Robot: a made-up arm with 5 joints.
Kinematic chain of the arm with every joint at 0, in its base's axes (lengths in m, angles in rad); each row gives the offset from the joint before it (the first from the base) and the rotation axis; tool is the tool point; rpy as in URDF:
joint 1: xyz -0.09 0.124 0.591 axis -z
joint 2: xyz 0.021 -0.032 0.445 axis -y
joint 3: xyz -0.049 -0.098 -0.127 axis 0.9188 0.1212 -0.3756
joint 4: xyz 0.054 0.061 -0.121 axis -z
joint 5: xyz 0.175 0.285 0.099 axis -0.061 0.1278 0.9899
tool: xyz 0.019 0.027 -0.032 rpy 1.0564 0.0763 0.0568
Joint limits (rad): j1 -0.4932..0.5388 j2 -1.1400..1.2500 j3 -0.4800..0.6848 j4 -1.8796..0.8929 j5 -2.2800..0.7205
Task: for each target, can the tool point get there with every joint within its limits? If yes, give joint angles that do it. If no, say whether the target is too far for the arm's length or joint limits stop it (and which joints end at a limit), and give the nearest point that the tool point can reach.
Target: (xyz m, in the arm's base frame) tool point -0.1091 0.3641 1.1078
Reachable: yes | joints 0.1982 -0.8730 0.4445 -1.1976 -1.2611
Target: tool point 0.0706 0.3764 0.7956
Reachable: yes | joints -0.3884 -0.2840 0.0571 0.3011 0.2668
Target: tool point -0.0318 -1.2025 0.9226
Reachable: no: too far | nearest point 0.2018 -0.2053 0.9723 | short by 1.025 m
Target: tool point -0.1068 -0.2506 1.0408
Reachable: no: joint limits stop it (at a limit: joint 1, joint 3, joint 4, joint 5) | nearest point 0.1805 -0.1849 1.0473 | short by 0.295 m
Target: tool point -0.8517 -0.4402 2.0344
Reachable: no: too far | nearest point -0.3811 -0.0916 1.2654 | short by 0.967 m
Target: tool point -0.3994 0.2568 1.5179
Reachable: no: joint limits stop it (at a limit: joint 2, joint 4) | nearest point -0.3620 0.2408 1.2791 | short by 0.242 m
